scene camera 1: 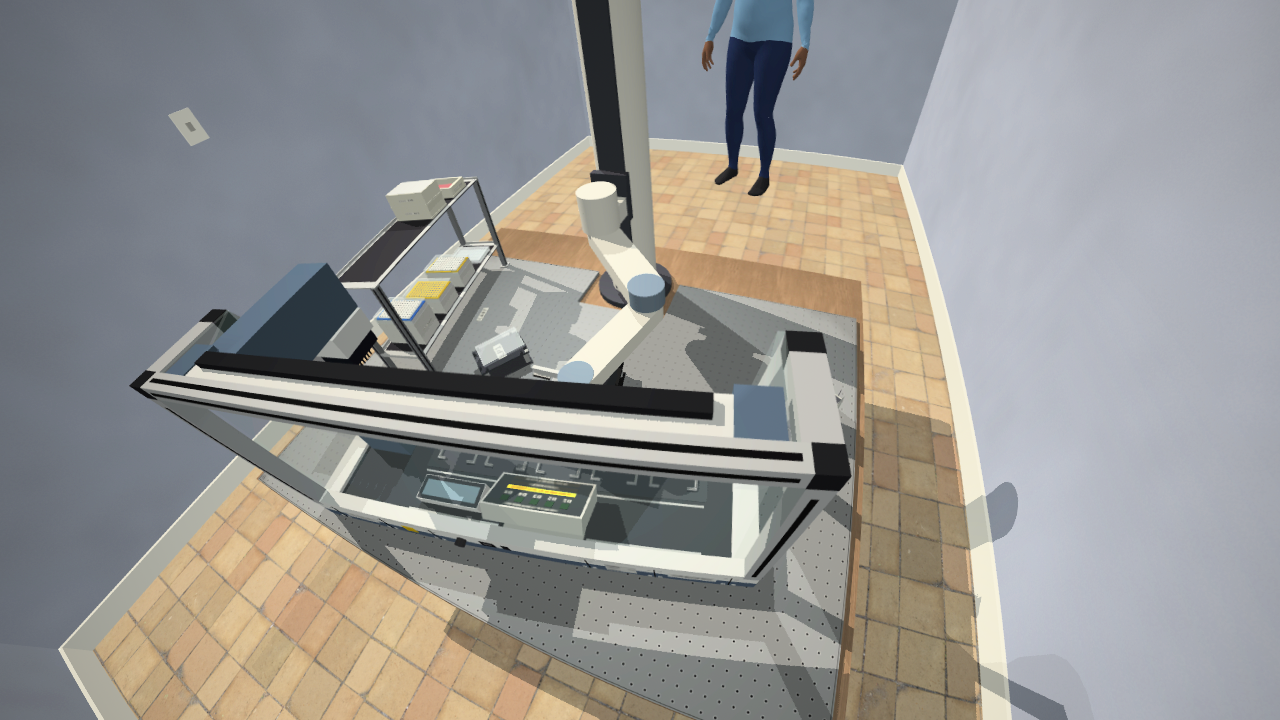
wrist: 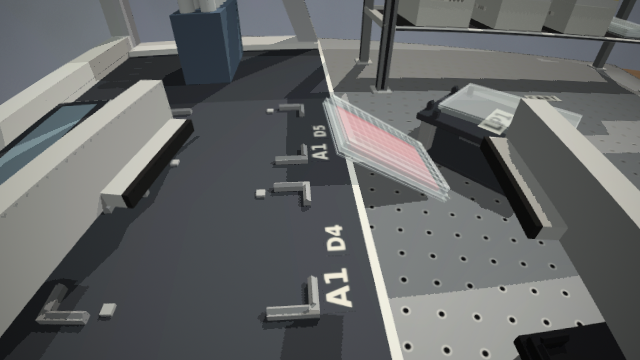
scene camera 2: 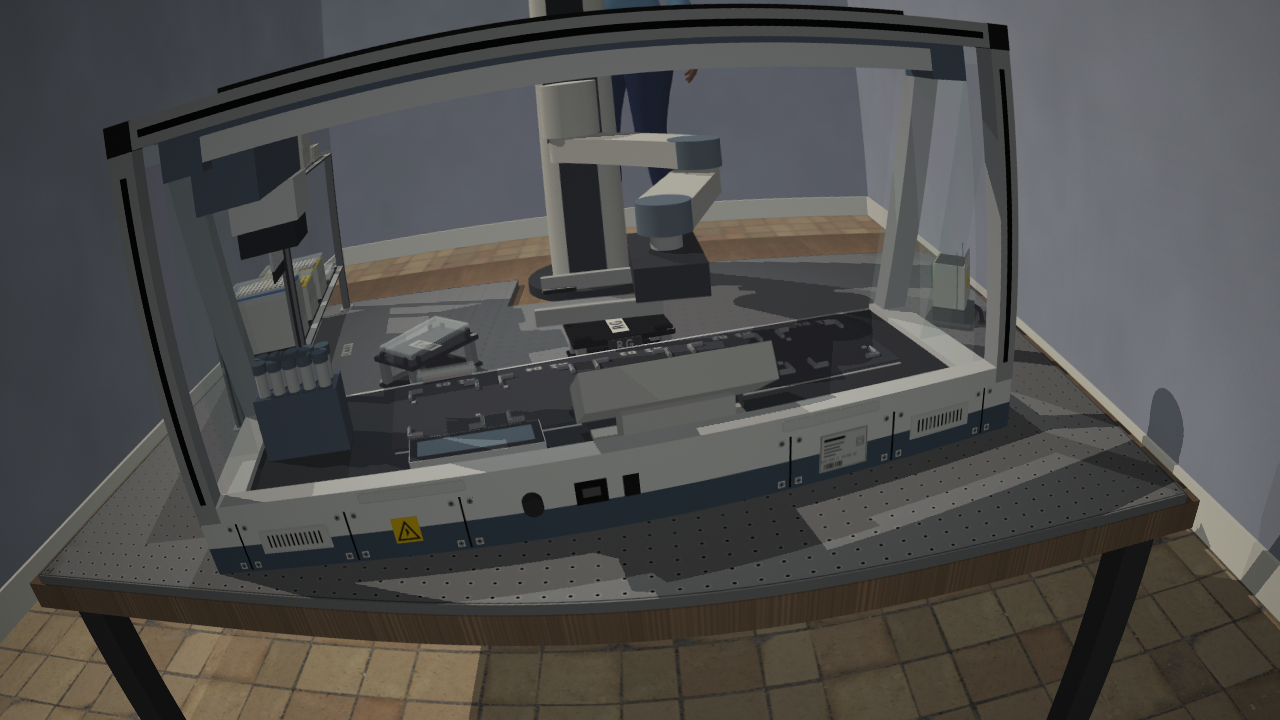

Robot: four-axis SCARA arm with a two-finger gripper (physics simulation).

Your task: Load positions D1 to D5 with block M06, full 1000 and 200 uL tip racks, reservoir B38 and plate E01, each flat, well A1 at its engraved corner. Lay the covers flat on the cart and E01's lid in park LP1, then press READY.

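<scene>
My gripper (wrist: 334, 111) (scene camera 2: 539, 302) is open, with nothing between its pads, above the deck's rear edge. A clear plate with pink wells (wrist: 392, 147) lies tilted across that edge beside D5, one end over the deck; its label cannot be read. Park LP1 (wrist: 457, 131) stands behind it, with a clear lid (wrist: 472, 97) (scene camera 2: 434, 335) resting askew on top. Labels D5 (wrist: 319, 132) and D4 (wrist: 335, 238) show beside corner brackets. A blue-rimmed tip rack (scene camera 1: 401, 319) and two yellow-rimmed racks (scene camera 1: 429, 291) (scene camera 1: 447, 266) stand on the cart's lower shelf. Block M06 cannot be identified.
A black stand marked RG (scene camera 2: 597, 334) is behind the deck. A blue tube rack (scene camera 2: 302, 420) (wrist: 207, 47) stands at the deck's left end. A button console (scene camera 1: 541, 505) and a screen (scene camera 1: 452, 488) are at the front. The cart (scene camera 1: 487, 223) holds a white box (scene camera 1: 414, 200) on top.
</scene>
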